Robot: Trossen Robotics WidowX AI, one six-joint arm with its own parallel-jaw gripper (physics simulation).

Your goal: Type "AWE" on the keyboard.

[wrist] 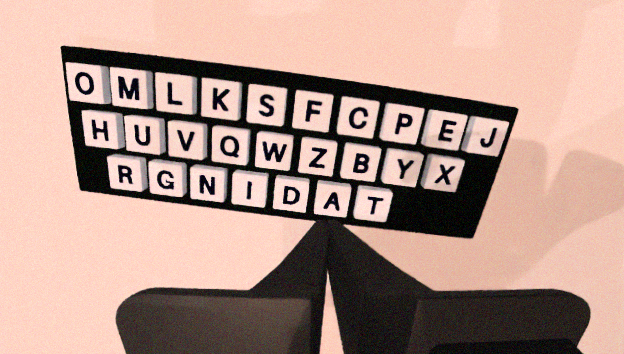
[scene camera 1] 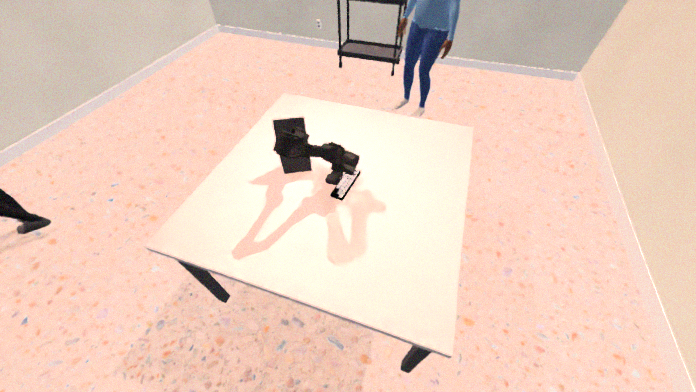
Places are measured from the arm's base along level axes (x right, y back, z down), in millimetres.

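Where they show: gripper, fingertip midpoint: (wrist: 326, 229) (scene camera 1: 339, 180).
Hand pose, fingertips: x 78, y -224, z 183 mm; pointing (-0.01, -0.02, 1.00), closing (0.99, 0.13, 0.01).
Things, the pixels of their top centre, and the offset from my fingertips. "spot": a spot on its surface instead. Level surfaces: height alone.
- black keyboard, surface spot: (wrist: 435, 210) spot: dx +57, dy +9, dz +24 mm
- W key, middle of its top: (wrist: 273, 152) dx -20, dy -31, dz +19 mm
- E key, middle of its top: (wrist: 446, 130) dx +58, dy -33, dz +19 mm
- white table, its level: dz +34 mm
A black keyboard (scene camera 1: 338, 196) (wrist: 435, 210) with white letter keys lies on the table. In the wrist view the A key (wrist: 332, 200) is in the bottom row, second from the right, between D and T. The W key (wrist: 274, 151) is in the middle row between Q and Z. The E key (wrist: 446, 130) is in the top row between P and J. My gripper (wrist: 326, 229) is shut and empty. In the wrist view its tips show at the keyboard's lower edge, just below the A key. Whether they touch anything cannot be told.
The arm (scene camera 1: 327, 151) reaches over the white table (scene camera 1: 400, 280) from its dark base plate (scene camera 1: 297, 165). Shadows of the arm fall across the table. A person (scene camera 1: 425, 45) stands beyond the far edge near a black shelf cart (scene camera 1: 370, 58). Part of another person's leg (scene camera 1: 20, 212) shows at the left.
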